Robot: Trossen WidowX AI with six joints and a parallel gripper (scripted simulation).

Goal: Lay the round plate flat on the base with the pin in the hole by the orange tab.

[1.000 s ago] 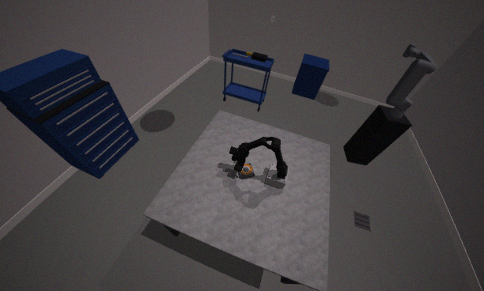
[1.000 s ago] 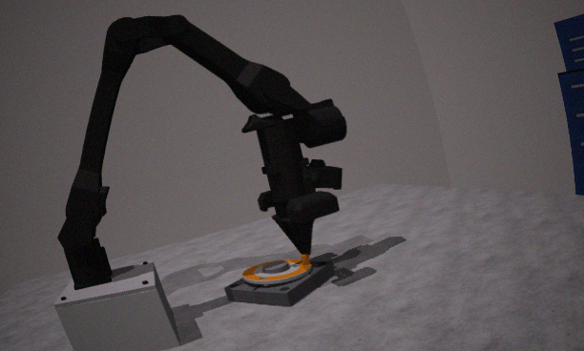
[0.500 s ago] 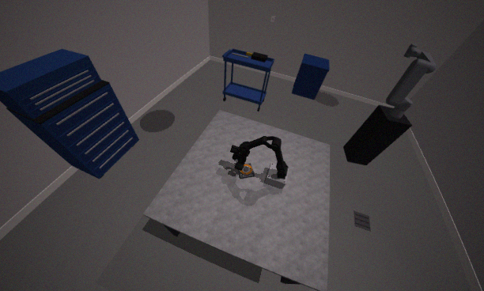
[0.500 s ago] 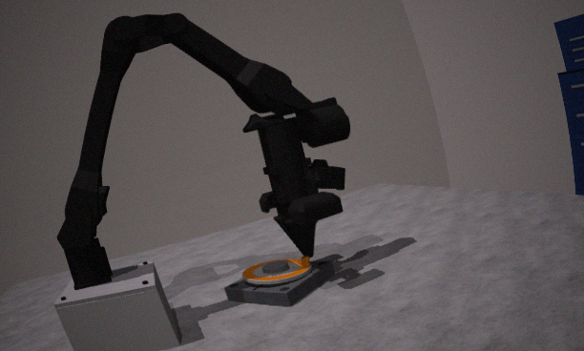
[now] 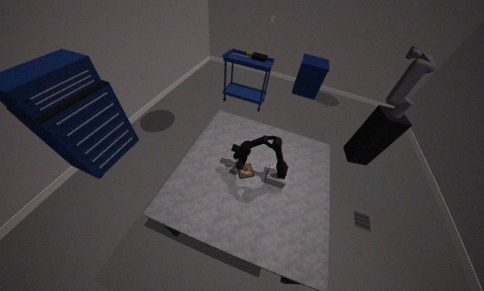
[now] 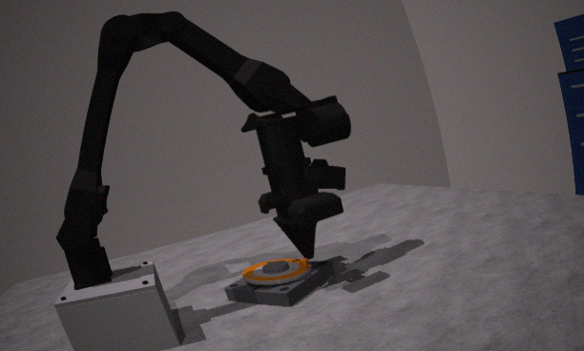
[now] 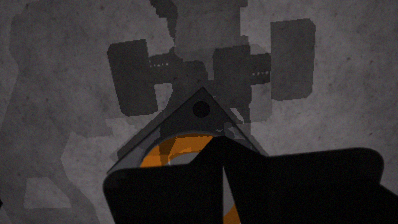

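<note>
The round plate is 3 cm behind my gripper tip, 1 cm to the left of it and 1 cm below it. Also, from my gripper tip: dark square base 4 cm behind, 3 cm to the left, 2 cm below.
</note>
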